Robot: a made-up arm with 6 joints. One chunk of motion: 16 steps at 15 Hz.
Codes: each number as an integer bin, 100 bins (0 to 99) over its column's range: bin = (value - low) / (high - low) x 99, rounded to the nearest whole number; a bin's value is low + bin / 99 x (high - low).
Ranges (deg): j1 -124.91..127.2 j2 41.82..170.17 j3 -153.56..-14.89 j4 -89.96..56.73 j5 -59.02..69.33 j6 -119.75..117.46
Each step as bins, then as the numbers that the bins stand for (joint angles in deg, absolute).
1 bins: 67 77 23 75 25 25
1 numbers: 45.71 141.65 -121.34 21.17 -26.61 -59.85
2 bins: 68 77 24 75 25 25
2 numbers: 48.26 141.65 -119.94 21.17 -26.61 -59.85
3 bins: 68 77 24 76 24 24
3 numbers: 48.26 141.65 -119.94 22.65 -27.90 -62.24
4 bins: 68 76 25 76 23 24
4 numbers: 48.26 140.35 -118.54 22.65 -29.20 -62.24
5 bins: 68 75 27 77 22 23
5 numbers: 48.26 139.05 -115.74 24.13 -30.50 -64.64
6 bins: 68 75 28 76 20 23
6 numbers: 48.26 139.05 -114.34 22.65 -33.09 -64.64
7 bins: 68 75 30 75 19 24
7 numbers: 48.26 139.05 -111.54 21.17 -34.39 -62.24
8 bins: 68 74 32 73 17 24
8 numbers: 48.26 137.76 -108.74 18.21 -36.98 -62.24
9 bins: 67 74 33 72 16 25
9 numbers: 45.71 137.76 -107.34 16.72 -38.28 -59.85
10 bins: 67 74 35 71 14 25
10 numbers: 45.71 137.76 -104.54 15.24 -40.87 -59.85
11 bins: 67 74 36 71 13 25
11 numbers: 45.71 137.76 -103.13 15.24 -42.17 -59.85
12 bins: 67 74 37 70 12 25
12 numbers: 45.71 137.76 -101.73 13.76 -43.46 -59.85
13 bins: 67 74 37 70 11 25
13 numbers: 45.71 137.76 -101.73 13.76 -44.76 -59.85
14 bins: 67 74 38 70 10 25
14 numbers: 45.71 137.76 -100.33 13.76 -46.06 -59.85
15 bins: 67 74 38 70 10 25
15 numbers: 45.71 137.76 -100.33 13.76 -46.06 -59.85
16 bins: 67 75 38 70 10 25
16 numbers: 45.71 139.05 -100.33 13.76 -46.06 -59.85
